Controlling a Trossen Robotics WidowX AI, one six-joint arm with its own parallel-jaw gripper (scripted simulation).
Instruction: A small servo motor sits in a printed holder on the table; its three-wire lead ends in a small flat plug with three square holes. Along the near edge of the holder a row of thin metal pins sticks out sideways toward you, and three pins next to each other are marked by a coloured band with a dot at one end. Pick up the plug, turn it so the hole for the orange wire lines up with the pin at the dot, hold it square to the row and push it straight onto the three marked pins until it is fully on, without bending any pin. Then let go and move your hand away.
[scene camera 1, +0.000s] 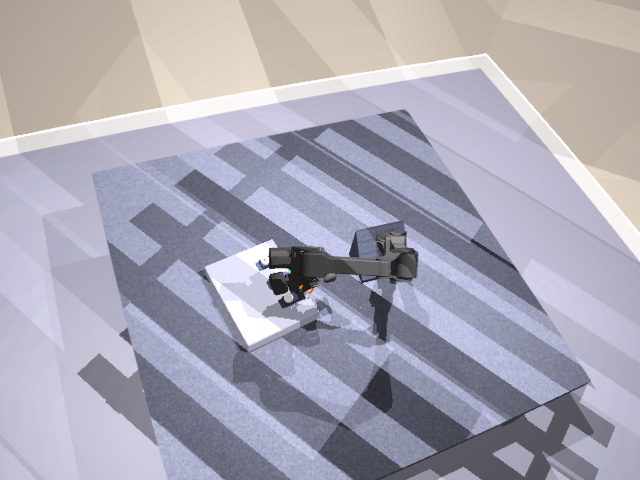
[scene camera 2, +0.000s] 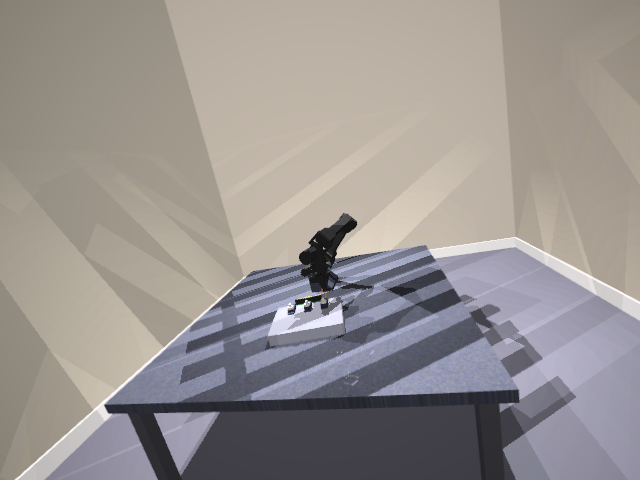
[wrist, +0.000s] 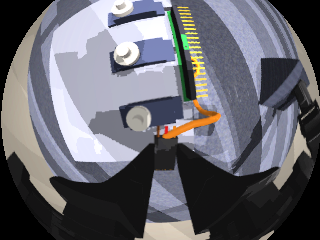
Observation:
In view: the gripper (scene camera 1: 299, 291).
The gripper is seen too in the wrist view (wrist: 165, 148).

